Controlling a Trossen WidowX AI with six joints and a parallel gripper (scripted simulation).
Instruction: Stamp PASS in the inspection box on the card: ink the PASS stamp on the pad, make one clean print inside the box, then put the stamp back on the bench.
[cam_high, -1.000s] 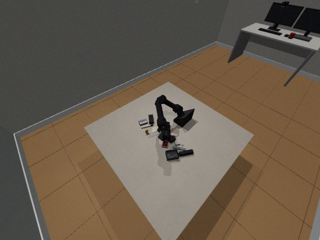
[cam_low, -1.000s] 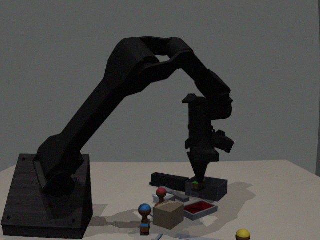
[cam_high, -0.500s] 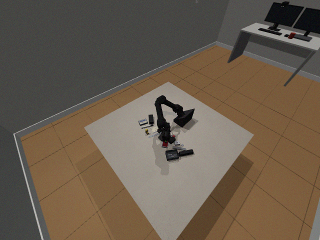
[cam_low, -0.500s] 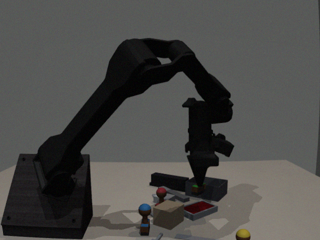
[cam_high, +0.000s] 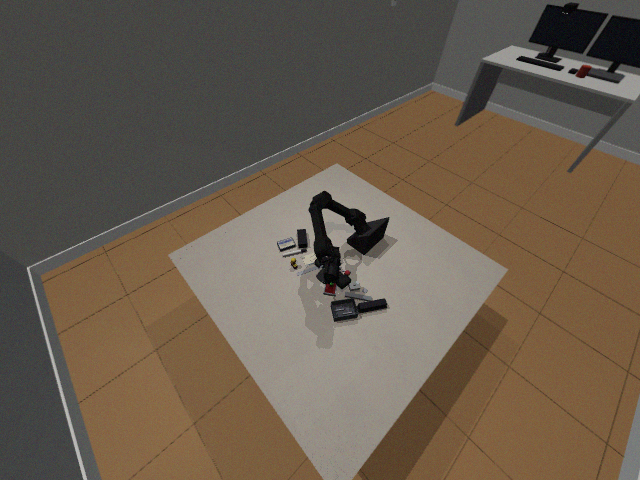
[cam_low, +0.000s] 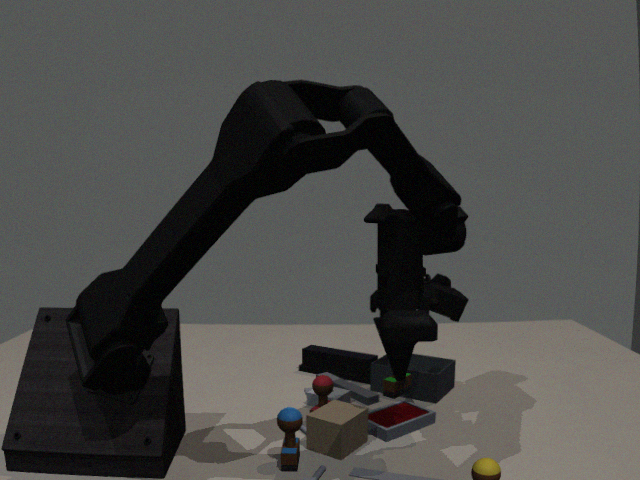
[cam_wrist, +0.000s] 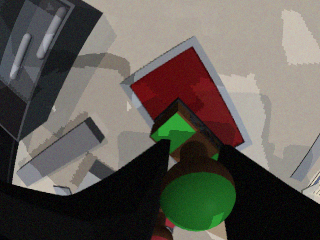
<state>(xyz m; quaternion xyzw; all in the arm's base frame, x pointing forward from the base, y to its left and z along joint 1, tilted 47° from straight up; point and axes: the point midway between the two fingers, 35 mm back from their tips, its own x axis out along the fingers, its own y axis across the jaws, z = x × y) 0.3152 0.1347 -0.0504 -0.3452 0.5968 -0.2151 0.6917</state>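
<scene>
Now: gripper tip 60 mm above the red ink pad. Also, from my gripper tip: tan block (70 mm to the right, 70 mm behind, 50 mm below); green-knobbed stamp (right at my gripper tip); dark tray (140 mm to the left, 60 mm below, 30 mm ahead).
</scene>
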